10 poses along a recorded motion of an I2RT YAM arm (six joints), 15 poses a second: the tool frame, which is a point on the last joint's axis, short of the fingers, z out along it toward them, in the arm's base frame.
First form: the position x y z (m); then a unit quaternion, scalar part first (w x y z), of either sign.
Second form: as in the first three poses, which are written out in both.
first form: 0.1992, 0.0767, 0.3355, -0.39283, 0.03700, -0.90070, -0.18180
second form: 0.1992, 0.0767, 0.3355, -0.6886, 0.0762, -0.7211, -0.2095, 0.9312, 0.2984
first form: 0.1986, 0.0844, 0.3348, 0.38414, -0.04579, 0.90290, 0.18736
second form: 0.1986, 0.0844, 0.3348, -0.7007, 0.0613, -0.7108, -0.2266, 0.9256, 0.3032
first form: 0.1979, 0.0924, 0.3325, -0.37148, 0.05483, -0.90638, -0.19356
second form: 0.1979, 0.0924, 0.3325, -0.7180, 0.0444, -0.6946, -0.2432, 0.9191, 0.3101
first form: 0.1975, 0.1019, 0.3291, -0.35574, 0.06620, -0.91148, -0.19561
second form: 0.1975, 0.1019, 0.3291, -0.7381, 0.0185, -0.6744, -0.2599, 0.9147, 0.3095
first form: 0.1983, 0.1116, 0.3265, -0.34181, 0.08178, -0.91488, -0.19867
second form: 0.1983, 0.1116, 0.3265, -0.7530, -0.0138, -0.6579, -0.2855, 0.9077, 0.3076
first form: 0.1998, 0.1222, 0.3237, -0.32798, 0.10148, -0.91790, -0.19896
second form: 0.1998, 0.1222, 0.3237, -0.7643, -0.0558, -0.6425, -0.3168, 0.9002, 0.2987
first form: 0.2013, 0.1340, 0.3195, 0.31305, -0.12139, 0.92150, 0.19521
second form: 0.2013, 0.1340, 0.3195, -0.7745, -0.1015, -0.6243, -0.3459, 0.8943, 0.2838
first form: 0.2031, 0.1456, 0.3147, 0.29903, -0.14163, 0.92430, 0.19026
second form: 0.2031, 0.1456, 0.3147, -0.7810, -0.1480, -0.6067, -0.3756, 0.8875, 0.2670
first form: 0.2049, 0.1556, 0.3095, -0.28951, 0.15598, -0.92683, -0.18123
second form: 0.2049, 0.1556, 0.3095, -0.7837, -0.1842, -0.5932, -0.3941, 0.8857, 0.2456
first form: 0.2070, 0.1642, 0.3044, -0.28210, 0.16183, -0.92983, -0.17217
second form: 0.2070, 0.1642, 0.3044, -0.7885, -0.2038, -0.5803, -0.3981, 0.8883, 0.2289
